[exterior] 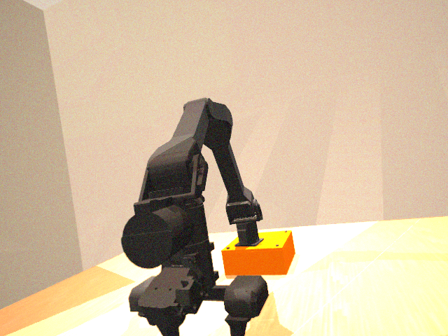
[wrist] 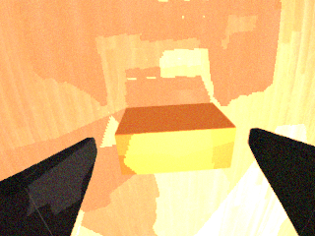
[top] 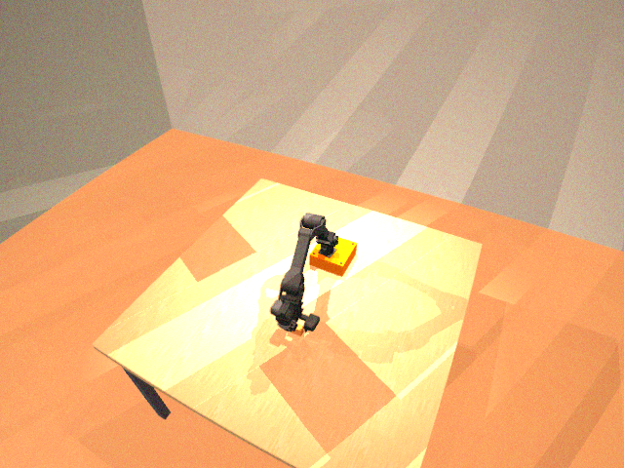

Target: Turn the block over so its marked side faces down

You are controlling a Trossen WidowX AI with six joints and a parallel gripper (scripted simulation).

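Now: the orange block 10 mm below my gripper tip and 10 mm behind it.
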